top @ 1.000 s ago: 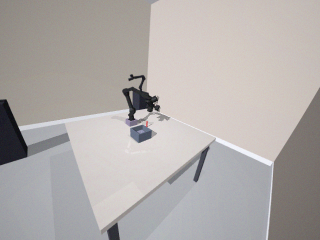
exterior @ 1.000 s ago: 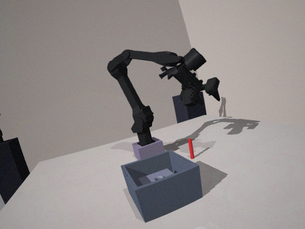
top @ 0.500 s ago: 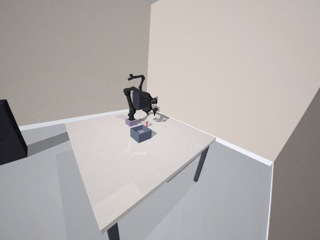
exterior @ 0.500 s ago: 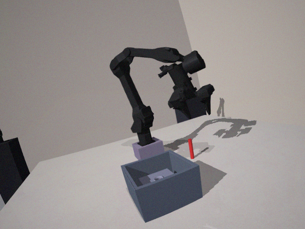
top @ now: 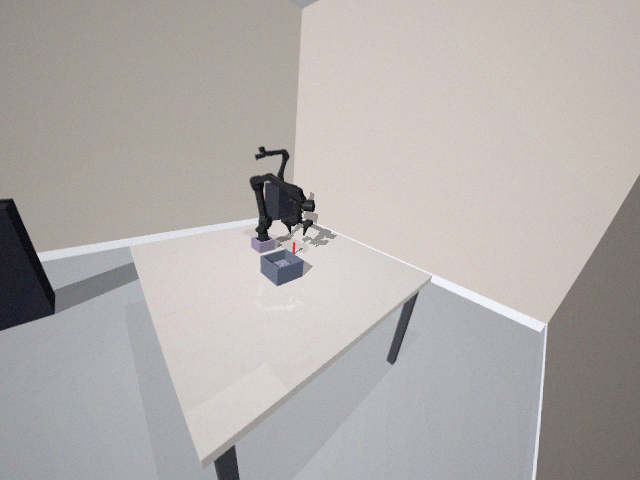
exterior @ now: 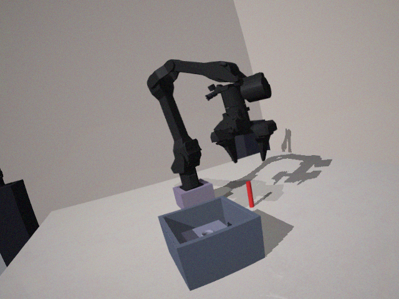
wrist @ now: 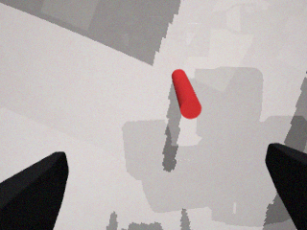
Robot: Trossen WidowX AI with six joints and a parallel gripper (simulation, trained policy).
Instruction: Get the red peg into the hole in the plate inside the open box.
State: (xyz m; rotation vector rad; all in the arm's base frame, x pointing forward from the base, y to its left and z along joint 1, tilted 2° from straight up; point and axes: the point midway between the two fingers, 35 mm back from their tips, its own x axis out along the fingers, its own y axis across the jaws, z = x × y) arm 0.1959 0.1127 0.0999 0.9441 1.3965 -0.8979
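Now: gripper tip 20 mm past the red peg and 100 mm above it. Also, from my gripper tip: plate: 120 mm ahead, 210 mm to the right, 90 mm below; blue-grey box: 120 mm ahead, 210 mm to the right, 110 mm below.
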